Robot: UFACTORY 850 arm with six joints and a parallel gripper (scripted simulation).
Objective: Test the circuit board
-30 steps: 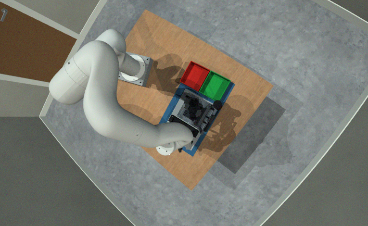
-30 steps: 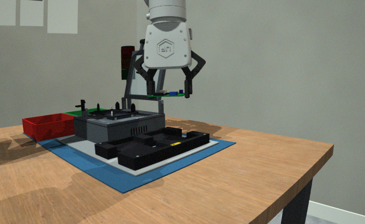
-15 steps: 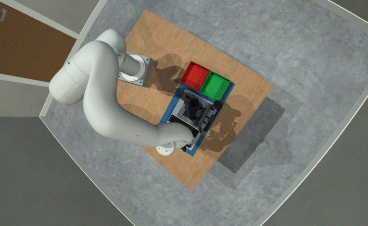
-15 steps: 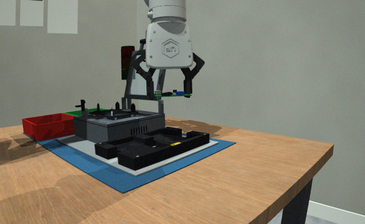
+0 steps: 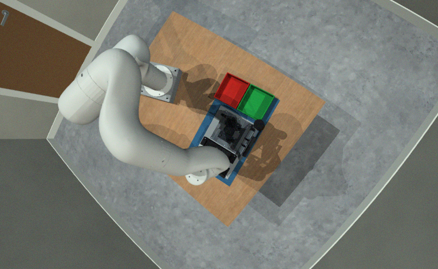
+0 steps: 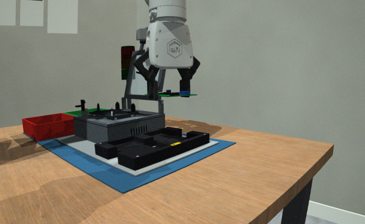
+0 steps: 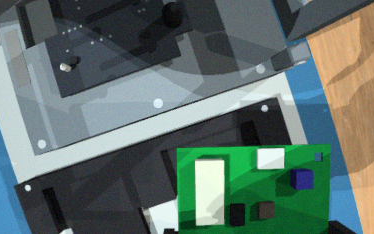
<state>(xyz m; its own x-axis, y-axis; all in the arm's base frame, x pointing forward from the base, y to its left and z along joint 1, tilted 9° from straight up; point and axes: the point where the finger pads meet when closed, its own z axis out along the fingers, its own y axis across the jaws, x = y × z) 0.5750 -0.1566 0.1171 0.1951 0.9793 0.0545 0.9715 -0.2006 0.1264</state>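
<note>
My gripper is now right at the green circuit board. The rest, counted from my hand: black hook (13 cm behind, 21 cm to the left, 4 cm below); see-through lid (6 cm ahead, 18 cm to the left, 6 cm above); green bin (4 cm behind, 37 cm to the left, 11 cm below).
</note>
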